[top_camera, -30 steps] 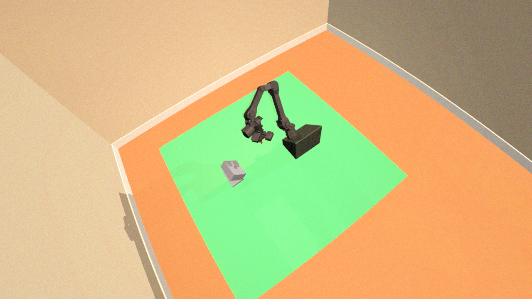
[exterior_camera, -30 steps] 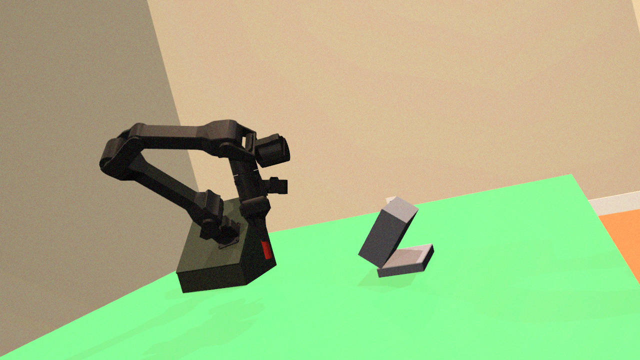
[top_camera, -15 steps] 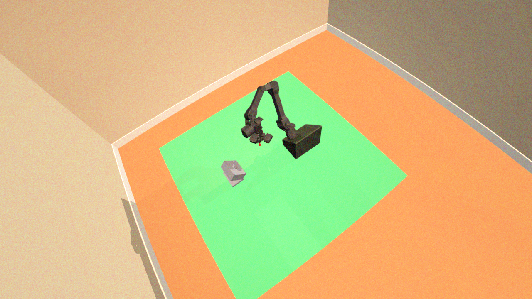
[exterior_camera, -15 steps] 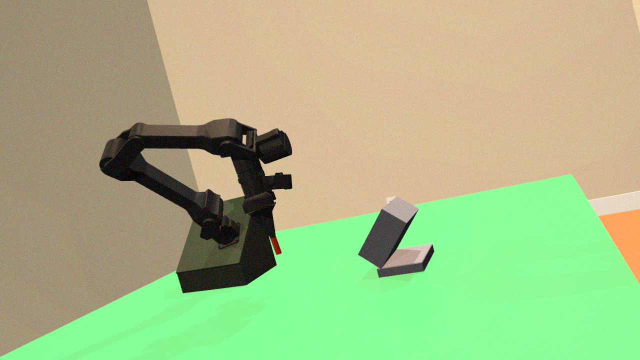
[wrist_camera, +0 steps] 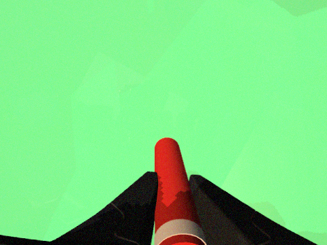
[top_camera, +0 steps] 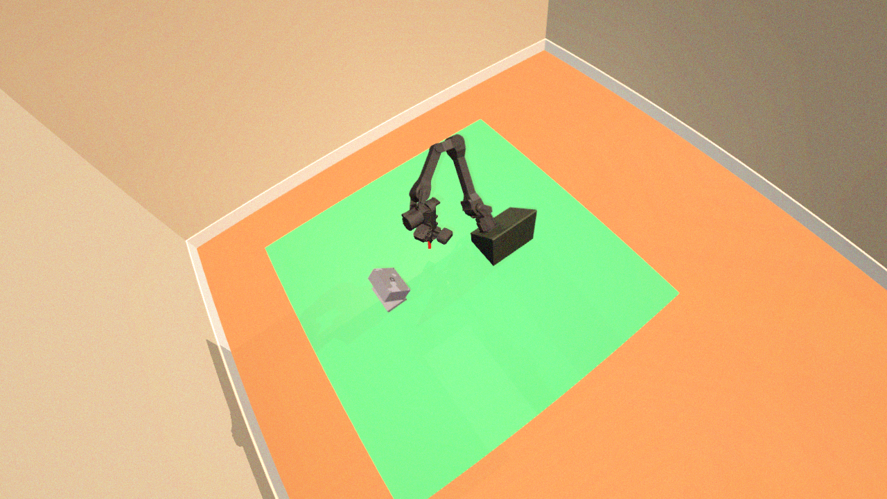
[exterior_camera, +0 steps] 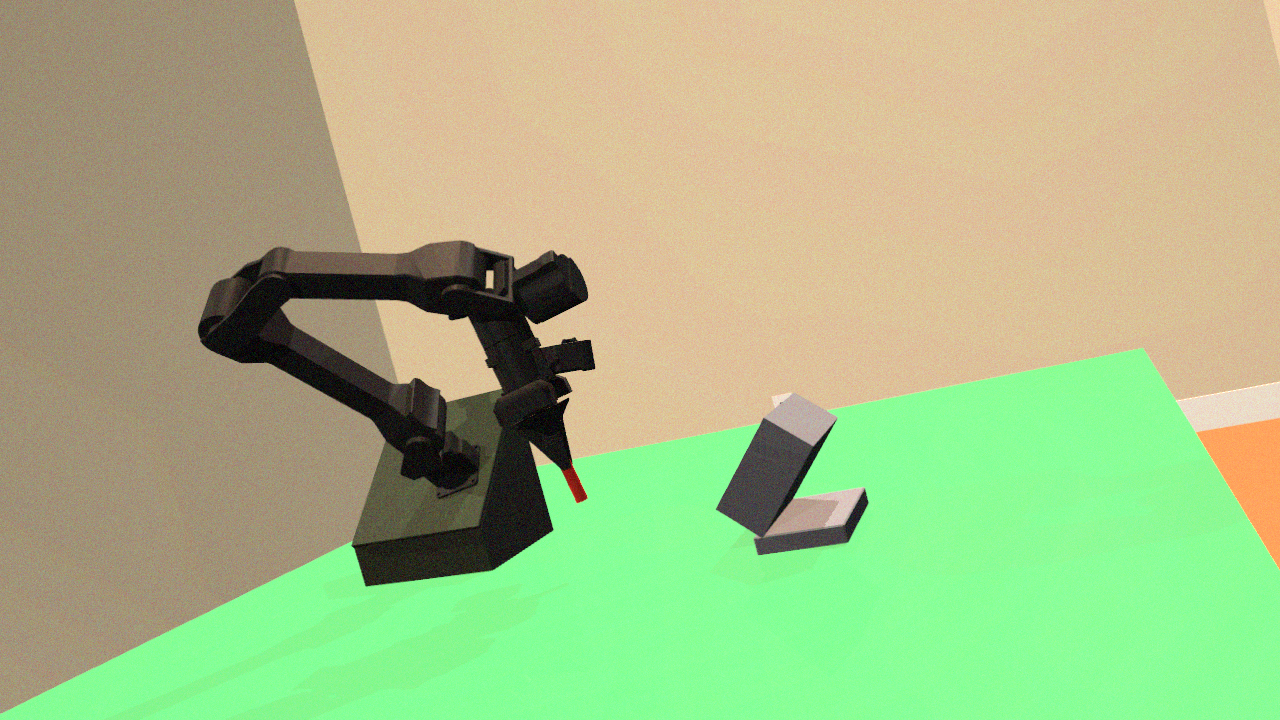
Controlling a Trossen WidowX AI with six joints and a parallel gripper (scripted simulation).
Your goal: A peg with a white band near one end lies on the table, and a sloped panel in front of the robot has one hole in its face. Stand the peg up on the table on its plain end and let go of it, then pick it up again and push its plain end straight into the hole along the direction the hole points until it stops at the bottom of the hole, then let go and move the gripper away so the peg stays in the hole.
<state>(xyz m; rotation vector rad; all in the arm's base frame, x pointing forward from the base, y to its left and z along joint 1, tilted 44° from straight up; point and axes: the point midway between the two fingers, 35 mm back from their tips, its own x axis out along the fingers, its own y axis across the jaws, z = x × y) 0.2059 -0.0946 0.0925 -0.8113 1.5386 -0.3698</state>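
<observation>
Now: the grey sloped panel 230 mm ahead of my gripper tip, 40 mm below it and 10 mm to the left of it. The rest, counted from my gripper tip: red peg 20 mm above; then flat grey foot 250 mm ahead, 110 mm below.
</observation>
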